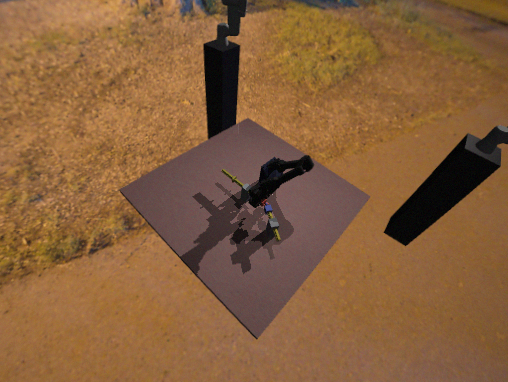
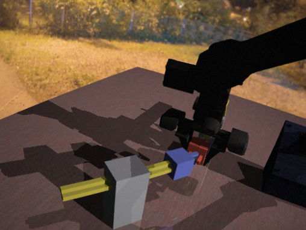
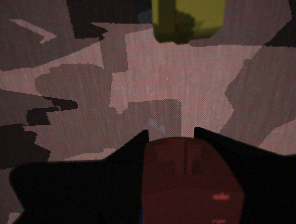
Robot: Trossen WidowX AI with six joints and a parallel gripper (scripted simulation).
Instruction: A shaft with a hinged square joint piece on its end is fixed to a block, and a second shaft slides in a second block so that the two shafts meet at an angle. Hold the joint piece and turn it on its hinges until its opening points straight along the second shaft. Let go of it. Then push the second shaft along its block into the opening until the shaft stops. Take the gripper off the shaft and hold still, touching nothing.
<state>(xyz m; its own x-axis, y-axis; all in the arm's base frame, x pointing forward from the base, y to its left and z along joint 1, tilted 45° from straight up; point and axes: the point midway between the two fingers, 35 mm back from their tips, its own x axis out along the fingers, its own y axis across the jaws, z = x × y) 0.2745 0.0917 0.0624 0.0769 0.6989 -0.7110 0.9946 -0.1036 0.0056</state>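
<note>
Now: the red joint piece 40 mm above my gripper tip and 20 mm to the left of it.
</note>
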